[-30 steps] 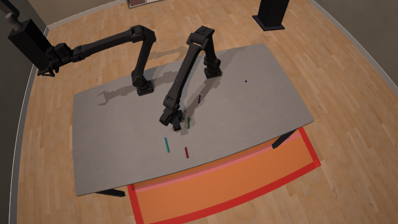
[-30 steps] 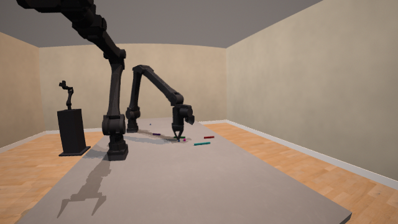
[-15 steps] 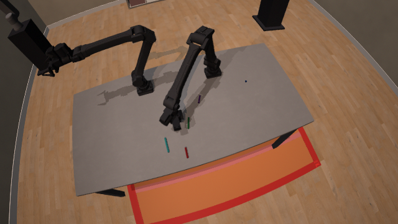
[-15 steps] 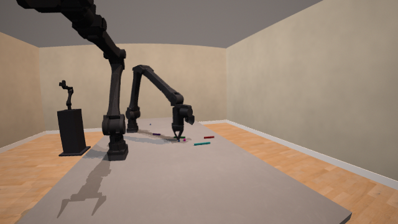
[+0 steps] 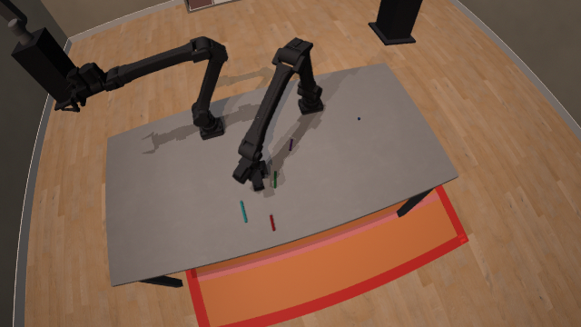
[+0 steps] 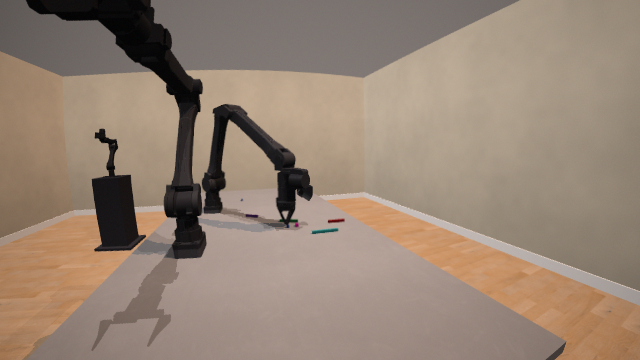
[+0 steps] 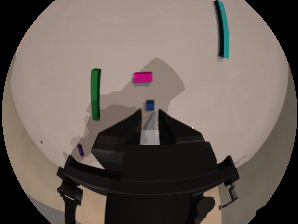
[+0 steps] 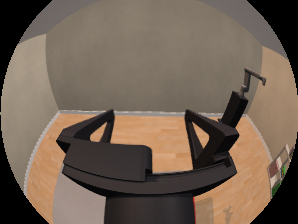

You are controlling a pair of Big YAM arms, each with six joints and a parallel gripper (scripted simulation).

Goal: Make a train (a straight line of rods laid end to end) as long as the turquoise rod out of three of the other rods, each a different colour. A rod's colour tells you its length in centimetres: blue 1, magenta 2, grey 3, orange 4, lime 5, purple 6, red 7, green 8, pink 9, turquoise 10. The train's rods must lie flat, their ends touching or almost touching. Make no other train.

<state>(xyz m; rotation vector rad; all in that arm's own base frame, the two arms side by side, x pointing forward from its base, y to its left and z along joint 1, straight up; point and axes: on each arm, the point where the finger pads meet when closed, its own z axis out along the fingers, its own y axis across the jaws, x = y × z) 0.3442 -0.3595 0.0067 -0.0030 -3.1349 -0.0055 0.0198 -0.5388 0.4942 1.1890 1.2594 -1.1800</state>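
The magenta rod is 4 cm ahead of my left hand, 2 cm below it and 1 cm to the left of it. Round my left hand: turquoise rod: 13 cm ahead, 10 cm to the right, 2 cm below; then red rod: 21 cm ahead, 2 cm below, 1 cm to the left; then green rod: 8 cm to the left, 2 cm below, 2 cm ahead.
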